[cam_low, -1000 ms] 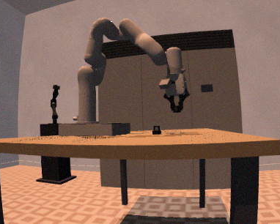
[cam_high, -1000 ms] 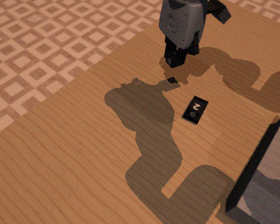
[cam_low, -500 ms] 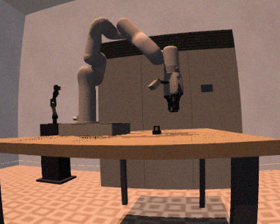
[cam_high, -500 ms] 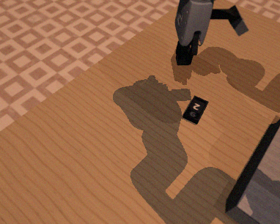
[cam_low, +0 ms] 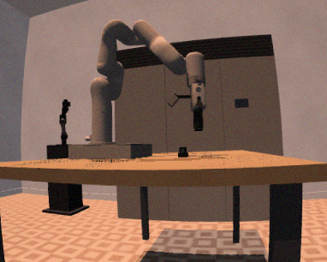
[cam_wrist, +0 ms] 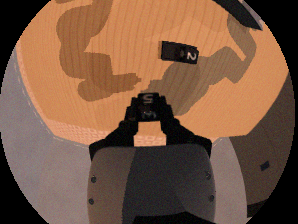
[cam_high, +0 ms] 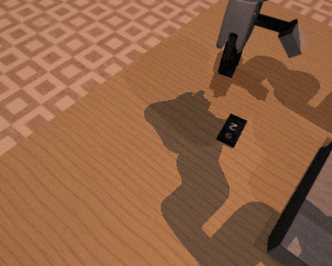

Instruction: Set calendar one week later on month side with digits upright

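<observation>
Right now my hand is 80 mm past the black digit cube, 70 mm to the right of it and 110 mm above it. From my hand the other things lie so: black cube (10 mm below).
</observation>
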